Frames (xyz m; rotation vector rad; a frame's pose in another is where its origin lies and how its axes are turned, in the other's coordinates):
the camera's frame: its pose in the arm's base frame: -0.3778 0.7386 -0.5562 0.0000 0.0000 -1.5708
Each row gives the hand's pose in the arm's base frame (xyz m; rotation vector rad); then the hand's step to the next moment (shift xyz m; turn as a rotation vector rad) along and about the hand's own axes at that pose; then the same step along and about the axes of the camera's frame.
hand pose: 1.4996 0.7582 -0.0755 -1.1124 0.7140 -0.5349
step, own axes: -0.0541 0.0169 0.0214 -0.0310 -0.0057 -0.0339
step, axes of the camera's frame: -0.0573 -0.0194 0.0032 0.0009 -0.0461 0.0039
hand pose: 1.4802 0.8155 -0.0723 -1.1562 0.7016 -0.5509
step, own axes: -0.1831 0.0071 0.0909 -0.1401 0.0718 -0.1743
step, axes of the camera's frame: -0.1897 -0.0545 0.0536 -0.0136 -0.2205 -0.0797
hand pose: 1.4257 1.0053 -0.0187 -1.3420 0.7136 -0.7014
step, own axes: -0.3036 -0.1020 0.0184 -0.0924 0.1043 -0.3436
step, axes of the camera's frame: -0.2421 -0.1734 0.1194 0.1228 -0.3248 -0.1299
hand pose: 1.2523 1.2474 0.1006 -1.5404 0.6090 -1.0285
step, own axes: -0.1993 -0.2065 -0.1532 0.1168 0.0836 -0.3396
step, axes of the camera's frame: -0.1360 -0.2600 0.1405 0.2891 -0.2231 -0.0513
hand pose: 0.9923 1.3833 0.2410 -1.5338 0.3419 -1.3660
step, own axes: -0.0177 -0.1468 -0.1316 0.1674 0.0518 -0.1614
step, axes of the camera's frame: -0.0158 -0.1768 0.0877 0.2270 -0.0656 0.0305
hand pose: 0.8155 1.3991 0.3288 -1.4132 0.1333 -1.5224
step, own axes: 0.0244 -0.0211 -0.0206 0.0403 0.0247 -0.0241
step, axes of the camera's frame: 0.0177 -0.0237 0.0243 0.0528 0.0030 0.0038
